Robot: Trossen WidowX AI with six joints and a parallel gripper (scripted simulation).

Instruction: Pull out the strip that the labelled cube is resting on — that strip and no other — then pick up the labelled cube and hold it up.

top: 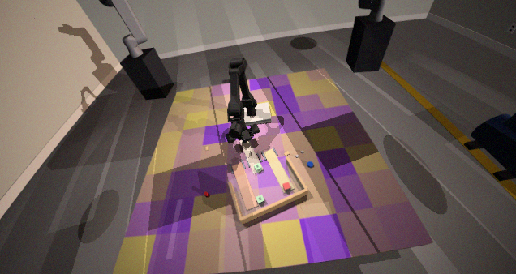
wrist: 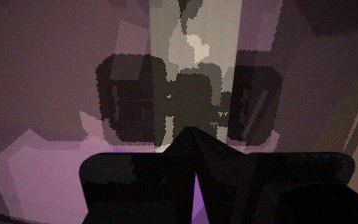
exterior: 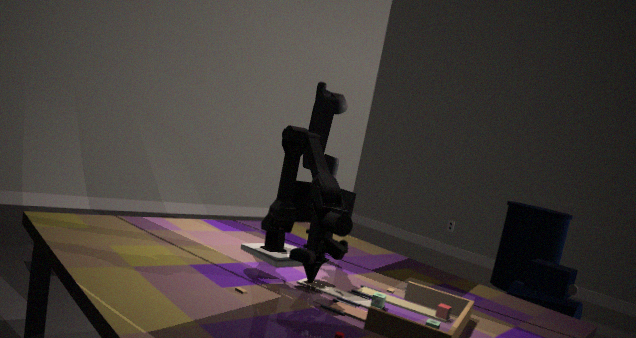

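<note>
The pale strip lies 9 cm ahead of my gripper tip and 4 cm to the left of it. From my gripper tip the other things lie so: blue block 35 cm to the left, 17 cm ahead; red block 31 cm ahead, 17 cm to the right, 1 cm above.
</note>
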